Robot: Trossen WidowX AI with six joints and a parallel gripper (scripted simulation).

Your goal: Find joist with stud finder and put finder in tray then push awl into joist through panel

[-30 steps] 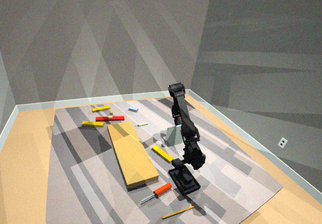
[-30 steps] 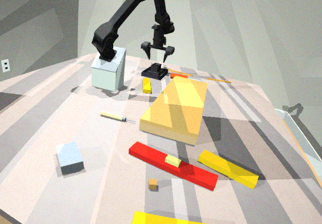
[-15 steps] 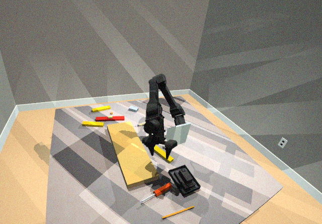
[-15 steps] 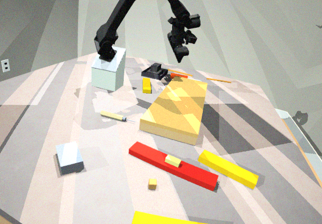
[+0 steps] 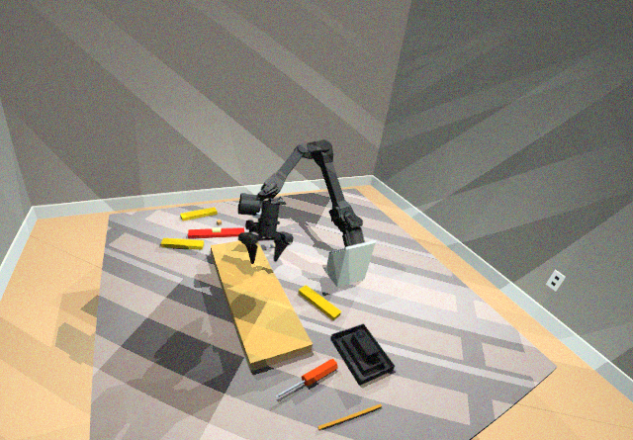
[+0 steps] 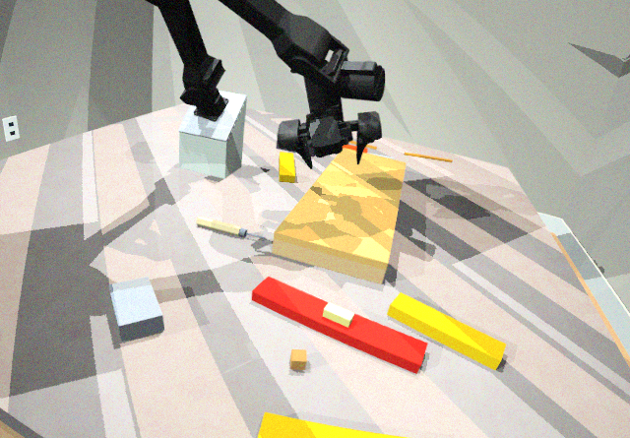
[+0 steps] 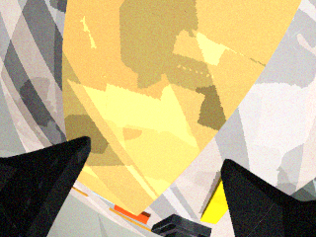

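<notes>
Now: gripper tip 100 mm past the awl, 190 mm to the left of it and 90 mm above it. Also, from my gripper tip: stud finder (200 mm behind, 350 mm to the left, 40 mm below); red level (120 mm ahead, 320 mm to the right, 80 mm below); small brown cube (100 mm ahead, 400 mm to the right, 90 mm below).
</notes>
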